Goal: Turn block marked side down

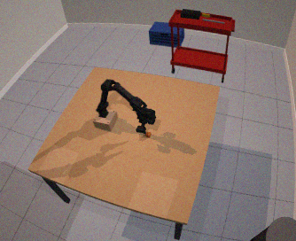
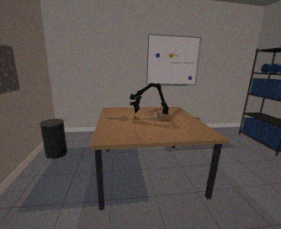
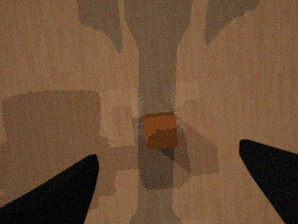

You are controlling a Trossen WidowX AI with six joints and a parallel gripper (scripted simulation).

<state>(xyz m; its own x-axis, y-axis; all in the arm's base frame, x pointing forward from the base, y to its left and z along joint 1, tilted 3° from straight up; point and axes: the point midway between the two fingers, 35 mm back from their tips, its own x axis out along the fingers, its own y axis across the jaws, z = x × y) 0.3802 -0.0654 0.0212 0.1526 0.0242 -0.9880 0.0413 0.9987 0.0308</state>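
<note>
Now: the orange block 1 cm behind my gripper tip and 7 cm below it.
</note>
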